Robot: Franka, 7 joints.
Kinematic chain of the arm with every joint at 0, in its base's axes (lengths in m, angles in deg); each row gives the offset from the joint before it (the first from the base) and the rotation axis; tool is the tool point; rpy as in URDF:
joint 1: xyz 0 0 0.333 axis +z
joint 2: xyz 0 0 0 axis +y
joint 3: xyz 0 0 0.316 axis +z
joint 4: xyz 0.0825 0 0 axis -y
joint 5: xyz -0.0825 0 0.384 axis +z
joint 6: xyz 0 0 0 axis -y
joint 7: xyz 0.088 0 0 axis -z
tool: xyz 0 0 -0.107 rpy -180 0 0
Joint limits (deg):
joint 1: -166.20..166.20
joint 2: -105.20..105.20
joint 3: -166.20..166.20
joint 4: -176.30..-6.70
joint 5: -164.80..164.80
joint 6: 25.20..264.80
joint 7: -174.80..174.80
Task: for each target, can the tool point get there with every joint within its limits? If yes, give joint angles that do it. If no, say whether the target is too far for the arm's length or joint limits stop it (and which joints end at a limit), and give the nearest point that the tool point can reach.
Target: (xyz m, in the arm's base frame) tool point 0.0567 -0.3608 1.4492
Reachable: no: too far | nearest point 0.0414 -0.2636 1.1484 | short by 0.317 m
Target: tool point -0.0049 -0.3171 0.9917
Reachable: yes | joints -67.21 -26.88 -13.13 -76.34 2.33 114.12 -101.72
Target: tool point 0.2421 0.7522 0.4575
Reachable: yes | joints 52.03 43.42 30.84 -66.48 104.62 140.11 -17.98
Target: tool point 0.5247 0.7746 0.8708
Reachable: no: too far | nearest point 0.4171 0.6158 0.7605 | short by 0.221 m
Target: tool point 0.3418 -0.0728 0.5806
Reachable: yes | joints -39.80 -52.34 23.21 -155.73 2.12 163.98 -117.51
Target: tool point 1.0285 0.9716 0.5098
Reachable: no: too far | nearest point 0.6188 0.5846 0.4394 | short by 0.568 m
